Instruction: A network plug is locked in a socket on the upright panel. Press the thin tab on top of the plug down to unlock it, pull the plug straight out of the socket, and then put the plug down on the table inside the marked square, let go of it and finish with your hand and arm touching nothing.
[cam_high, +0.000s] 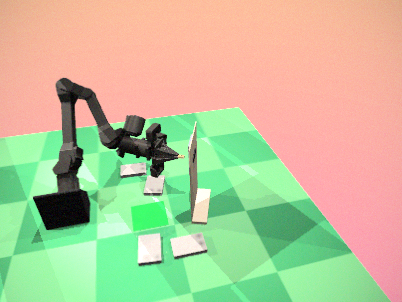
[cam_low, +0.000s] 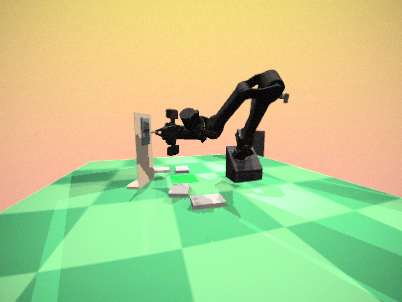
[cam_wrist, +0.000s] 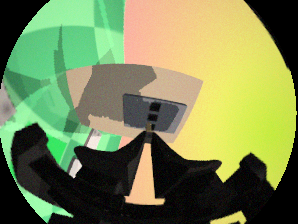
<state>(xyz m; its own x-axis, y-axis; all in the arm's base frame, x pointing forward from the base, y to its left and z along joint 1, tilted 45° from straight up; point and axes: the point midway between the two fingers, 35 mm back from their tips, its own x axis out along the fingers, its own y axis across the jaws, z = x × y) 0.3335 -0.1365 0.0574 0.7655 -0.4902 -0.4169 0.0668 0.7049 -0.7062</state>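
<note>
Right now my gripper tip is 120 mm past the green marked square, 10 mm to the left of it and 220 mm above it. The rest, counted from my gripper tip: upright panel 50 mm ahead, 20 mm to the right, 80 mm below; network plug right at my gripper tip.
</note>
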